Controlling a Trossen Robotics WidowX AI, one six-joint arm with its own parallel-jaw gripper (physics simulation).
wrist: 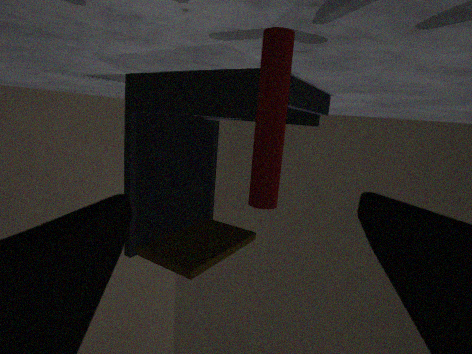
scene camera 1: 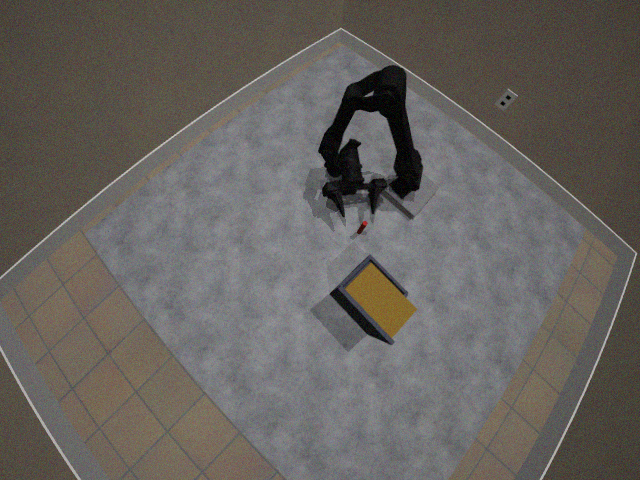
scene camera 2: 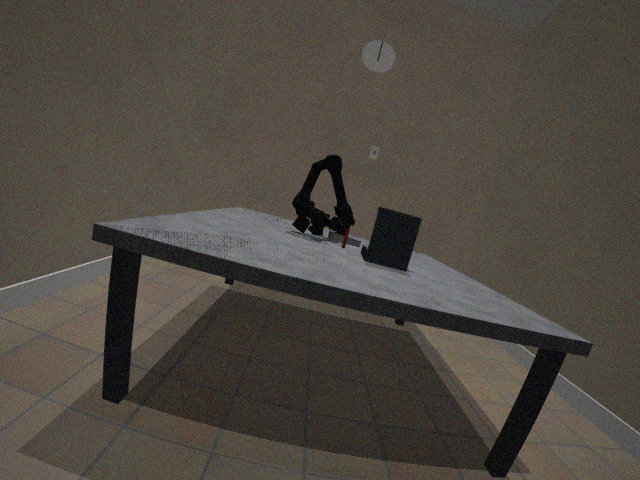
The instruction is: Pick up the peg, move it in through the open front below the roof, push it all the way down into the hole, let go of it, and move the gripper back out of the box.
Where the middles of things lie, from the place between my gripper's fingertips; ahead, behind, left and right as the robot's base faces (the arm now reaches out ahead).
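Labels:
Dark box (scene camera 1: 342, 297): my gripper is 30 mm below it, 110 mm short of it and 190 mm to the right of it. Yellow roof (scene camera 1: 371, 289): 130 mm above my gripper, 140 mm ahead of it and 200 mm to the left of it.

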